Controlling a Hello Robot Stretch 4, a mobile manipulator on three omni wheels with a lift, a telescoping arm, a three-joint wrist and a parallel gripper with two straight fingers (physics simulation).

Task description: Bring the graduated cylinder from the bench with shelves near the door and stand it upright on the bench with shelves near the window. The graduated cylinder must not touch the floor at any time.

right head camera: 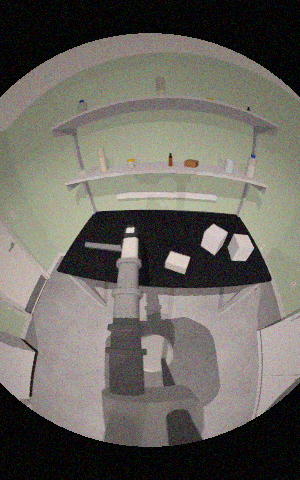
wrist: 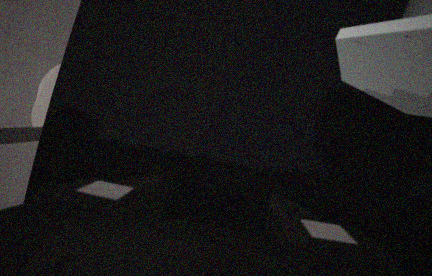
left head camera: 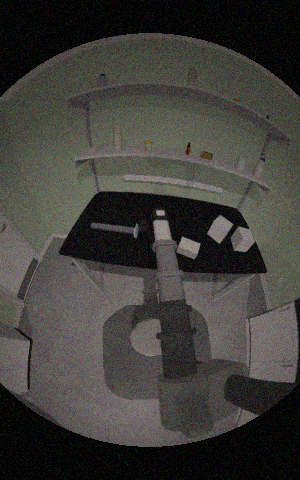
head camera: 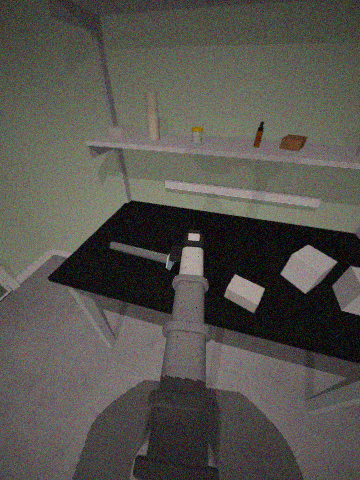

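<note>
The graduated cylinder lies on its side on the black top of a bench with shelves, left of my arm. Its pale foot points toward my wrist, and in the right head view my arm hides that end. In the wrist view the foot of the cylinder shows at the upper right, beyond the right fingertip and apart from it. My gripper is open, with no object between its pale fingertip pads. In the head view my arm and wrist hide most of the gripper.
White boxes stand right of my arm. The lower shelf above the bench holds a tall beige cylinder, a yellow-lidded jar, an amber bottle and a brown block. Cabinets stand at the right.
</note>
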